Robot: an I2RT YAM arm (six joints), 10 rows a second.
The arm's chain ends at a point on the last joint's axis. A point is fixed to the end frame.
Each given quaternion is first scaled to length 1.
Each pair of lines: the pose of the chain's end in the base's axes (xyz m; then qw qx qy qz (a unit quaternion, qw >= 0)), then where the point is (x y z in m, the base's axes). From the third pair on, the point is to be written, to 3 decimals.
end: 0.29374, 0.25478, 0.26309, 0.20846, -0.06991, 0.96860, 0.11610
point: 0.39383 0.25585 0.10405
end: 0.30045, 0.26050, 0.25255, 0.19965, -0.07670, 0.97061, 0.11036
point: 0.39805 0.26031 0.09197
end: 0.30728, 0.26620, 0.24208, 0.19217, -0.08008, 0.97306, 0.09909
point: 0.403 0.262 0.080
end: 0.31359, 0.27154, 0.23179, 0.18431, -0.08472, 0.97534, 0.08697
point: 0.407 0.264 0.069
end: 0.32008, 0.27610, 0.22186, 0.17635, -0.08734, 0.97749, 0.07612
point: 0.411 0.265 0.058
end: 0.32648, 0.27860, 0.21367, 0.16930, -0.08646, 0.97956, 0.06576
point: 0.415 0.263 0.049
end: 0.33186, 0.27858, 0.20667, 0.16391, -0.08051, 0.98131, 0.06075
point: 0.419 0.261 0.041
